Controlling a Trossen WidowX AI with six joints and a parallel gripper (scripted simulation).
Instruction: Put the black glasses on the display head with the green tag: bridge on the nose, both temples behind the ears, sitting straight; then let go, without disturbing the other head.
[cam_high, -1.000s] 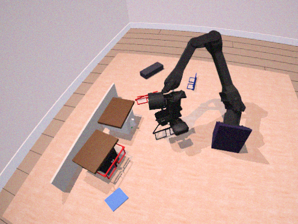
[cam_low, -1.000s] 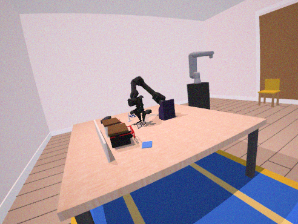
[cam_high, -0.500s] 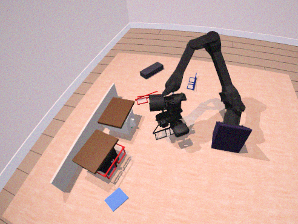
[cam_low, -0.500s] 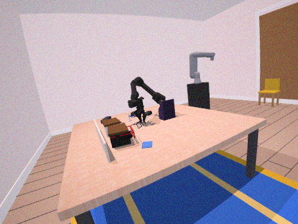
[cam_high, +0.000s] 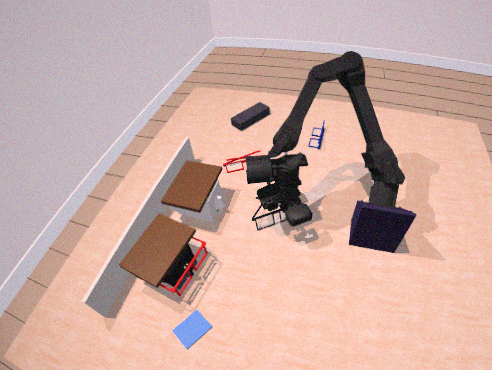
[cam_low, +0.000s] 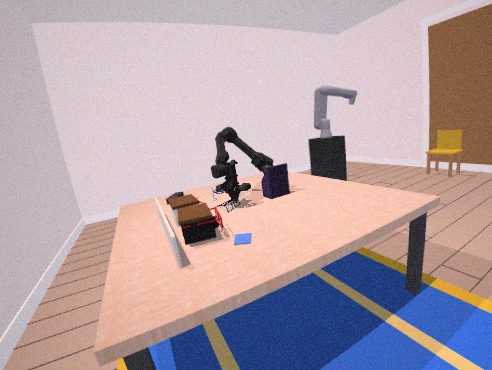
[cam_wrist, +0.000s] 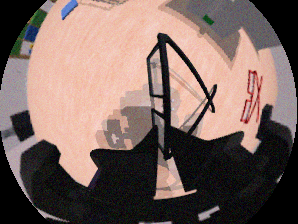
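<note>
Right now my gripper tip is 7 cm short of the white stand, 21 cm to the left of it and 1 cm below it. From my gripper tip the other things lie so: dark case: 28 cm ahead, 42 cm to the right; display head: 22 cm ahead, 27 cm to the left, 4 cm above; blue card: 11 cm ahead, 39 cm to the left, 2 cm below.
</note>
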